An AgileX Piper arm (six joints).
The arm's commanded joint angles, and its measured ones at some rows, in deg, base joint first. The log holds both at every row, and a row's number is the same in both.
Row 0, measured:
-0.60, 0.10, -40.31, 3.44, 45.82, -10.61
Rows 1 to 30, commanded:
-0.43, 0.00, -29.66, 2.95, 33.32, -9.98
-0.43, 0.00, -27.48, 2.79, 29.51, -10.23
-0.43, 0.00, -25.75, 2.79, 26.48, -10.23
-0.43, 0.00, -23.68, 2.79, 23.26, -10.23
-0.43, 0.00, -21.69, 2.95, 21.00, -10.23
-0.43, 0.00, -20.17, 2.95, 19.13, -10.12
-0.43, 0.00, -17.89, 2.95, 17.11, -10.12
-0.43, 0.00, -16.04, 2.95, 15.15, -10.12
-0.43, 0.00, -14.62, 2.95, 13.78, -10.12
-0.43, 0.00, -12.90, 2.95, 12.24, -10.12
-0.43, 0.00, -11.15, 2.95, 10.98, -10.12
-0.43, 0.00, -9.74, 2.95, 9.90, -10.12
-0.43, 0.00, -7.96, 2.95, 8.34, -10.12
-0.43, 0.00, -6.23, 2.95, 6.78, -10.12
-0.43, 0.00, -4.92, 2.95, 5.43, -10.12
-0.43, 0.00, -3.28, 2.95, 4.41, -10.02
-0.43, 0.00, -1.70, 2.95, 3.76, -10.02
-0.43, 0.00, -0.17, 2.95, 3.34, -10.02
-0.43, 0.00, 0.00, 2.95, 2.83, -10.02
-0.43, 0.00, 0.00, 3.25, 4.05, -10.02
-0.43, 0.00, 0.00, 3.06, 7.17, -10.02
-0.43, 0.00, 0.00, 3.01, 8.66, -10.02
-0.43, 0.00, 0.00, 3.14, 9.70, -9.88
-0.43, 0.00, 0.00, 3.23, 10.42, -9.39
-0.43, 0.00, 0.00, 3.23, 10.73, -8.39
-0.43, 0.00, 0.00, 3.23, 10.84, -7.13
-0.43, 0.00, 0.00, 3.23, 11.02, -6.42
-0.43, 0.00, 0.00, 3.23, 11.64, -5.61
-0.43, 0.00, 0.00, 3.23, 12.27, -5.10
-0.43, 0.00, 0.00, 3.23, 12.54, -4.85
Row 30, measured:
-0.60, 0.26, -0.41, 2.96, 10.86, -7.36
